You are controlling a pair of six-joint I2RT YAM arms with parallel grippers.
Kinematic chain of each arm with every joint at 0, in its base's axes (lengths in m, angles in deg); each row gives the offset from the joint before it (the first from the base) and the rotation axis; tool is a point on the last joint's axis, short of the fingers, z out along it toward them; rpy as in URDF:
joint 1: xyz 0 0 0.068 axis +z
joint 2: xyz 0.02 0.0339 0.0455 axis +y
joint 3: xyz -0.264 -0.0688 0 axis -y
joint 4: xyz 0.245 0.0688 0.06 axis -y
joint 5: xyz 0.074 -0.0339 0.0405 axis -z
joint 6: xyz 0.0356 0 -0.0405 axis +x
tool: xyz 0 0 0 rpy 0 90 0
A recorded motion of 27 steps. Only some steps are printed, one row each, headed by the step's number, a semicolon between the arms.
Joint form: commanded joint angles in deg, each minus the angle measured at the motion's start. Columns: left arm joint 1, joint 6, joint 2, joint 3, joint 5, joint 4; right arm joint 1, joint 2, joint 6, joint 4, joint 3, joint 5.
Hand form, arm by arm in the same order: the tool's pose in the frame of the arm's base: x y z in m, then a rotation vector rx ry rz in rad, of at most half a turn. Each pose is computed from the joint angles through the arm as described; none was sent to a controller.
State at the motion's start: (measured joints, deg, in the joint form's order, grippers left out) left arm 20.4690 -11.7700 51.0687 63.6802 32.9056 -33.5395; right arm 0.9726 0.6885 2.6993 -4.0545 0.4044 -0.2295
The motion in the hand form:
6: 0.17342 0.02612 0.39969 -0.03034 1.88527 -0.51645; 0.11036 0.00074 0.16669 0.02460 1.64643 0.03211
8: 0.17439 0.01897 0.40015 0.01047 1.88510 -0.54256; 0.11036 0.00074 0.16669 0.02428 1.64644 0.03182
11: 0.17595 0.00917 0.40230 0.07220 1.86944 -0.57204; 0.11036 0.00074 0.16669 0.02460 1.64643 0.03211
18: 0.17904 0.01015 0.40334 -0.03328 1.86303 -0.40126; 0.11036 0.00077 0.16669 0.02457 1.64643 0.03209
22: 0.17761 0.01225 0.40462 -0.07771 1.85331 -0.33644; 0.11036 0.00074 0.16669 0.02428 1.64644 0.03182
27: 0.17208 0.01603 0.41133 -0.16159 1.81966 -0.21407; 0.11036 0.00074 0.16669 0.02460 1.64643 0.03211
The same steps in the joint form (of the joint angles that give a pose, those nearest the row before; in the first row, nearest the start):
6: -5.40 0.72 -0.31 0.83 1.03 0.15; -0.57 -0.30 -0.63 -0.22 -0.09 0.28
8: -7.76 0.74 -0.33 0.83 1.00 0.39; -0.57 -0.30 -0.66 -0.22 -0.09 0.28
11: -11.04 0.81 -0.33 0.83 0.85 1.66; -0.57 -0.30 -0.63 -0.22 -0.09 0.28
18: -12.94 0.79 -0.35 0.83 -10.80 2.80; -0.55 -0.30 -0.63 -0.22 -0.09 0.30
22: -12.94 0.81 -0.74 0.85 -14.69 2.97; -0.57 -0.30 -0.66 -0.22 -0.09 0.28
27: -12.94 0.81 -1.68 1.64 -22.12 2.97; -0.57 -0.30 -0.63 -0.22 -0.09 0.28

